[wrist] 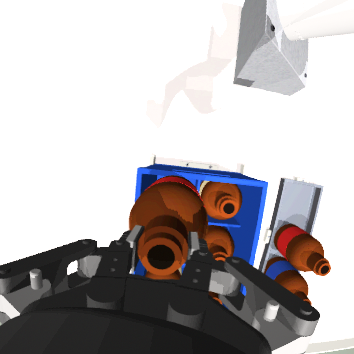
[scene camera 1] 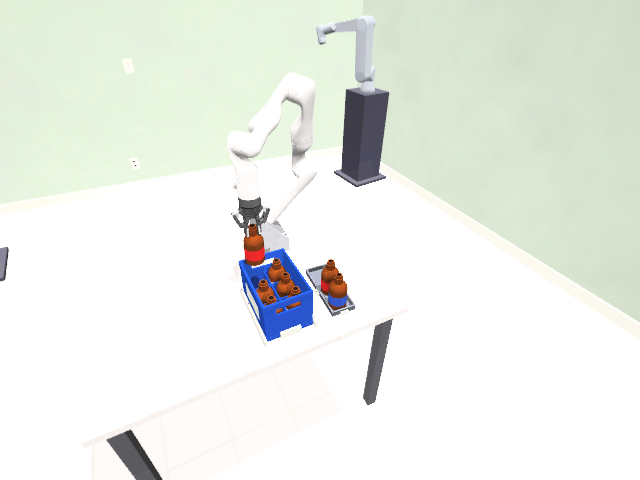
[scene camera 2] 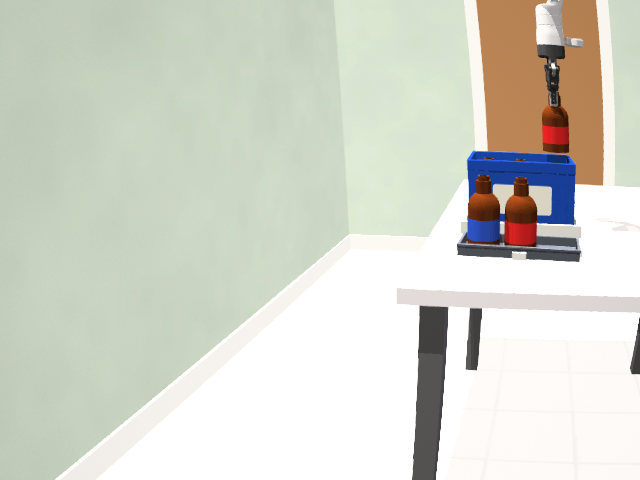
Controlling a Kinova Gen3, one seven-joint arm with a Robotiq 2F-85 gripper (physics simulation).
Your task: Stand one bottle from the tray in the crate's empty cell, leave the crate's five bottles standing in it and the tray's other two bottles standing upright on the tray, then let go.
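Frame: origin at the arm's base, x right, y ahead, z up, level; millimetres.
Seen in the pictures: gripper, fingertip midpoint: (wrist: 164,239) (scene camera 1: 253,234) (scene camera 2: 553,106); arm's base, link origin: (wrist: 287,13).
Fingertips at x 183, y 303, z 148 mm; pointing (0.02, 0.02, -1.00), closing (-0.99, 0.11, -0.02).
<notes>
Offsets run from my fingertips to a thing's top centre. Level surfaces: height alone.
My gripper (scene camera 1: 253,230) (scene camera 2: 554,99) (wrist: 164,239) is shut on the neck of a red-label brown bottle @(dx +0, dy -4, dz +38 mm) (scene camera 1: 253,254) (scene camera 2: 555,135) (wrist: 167,207). The bottle hangs about upright, its base slightly above rim height in scene camera 2, over the end of the blue crate @(dx -25, dy +96, dz -132 mm) (scene camera 1: 287,322) (scene camera 2: 563,193) (wrist: 253,215) nearest the arm. The crate's empty cell is at that end, largely hidden by the bottle in the wrist view. Brown bottles @(dx -78, dy +10, dz -145 mm) (scene camera 1: 276,271) (wrist: 220,200) stand in the other cells. A red-label bottle @(dx -259, dy +126, dz -148 mm) (scene camera 1: 326,283) (scene camera 2: 521,211) (wrist: 300,245) and a blue-label bottle @(dx -239, dy +208, dz -148 mm) (scene camera 1: 338,289) (scene camera 2: 483,209) (wrist: 287,277) stand upright on the grey tray @(dx -257, dy +124, dz -282 mm) (scene camera 1: 313,273) (scene camera 2: 560,241) (wrist: 300,195).
The tray lies beside the crate on the white table @(dz -308 mm) (scene camera 1: 206,361) (scene camera 2: 516,276). The crate's walls and dividers surround its cells. The grey arm base (scene camera 1: 276,236) (wrist: 270,60) stands behind the crate in scene camera 1. A second arm on a dark pedestal (scene camera 1: 361,134) stands farther back.
</notes>
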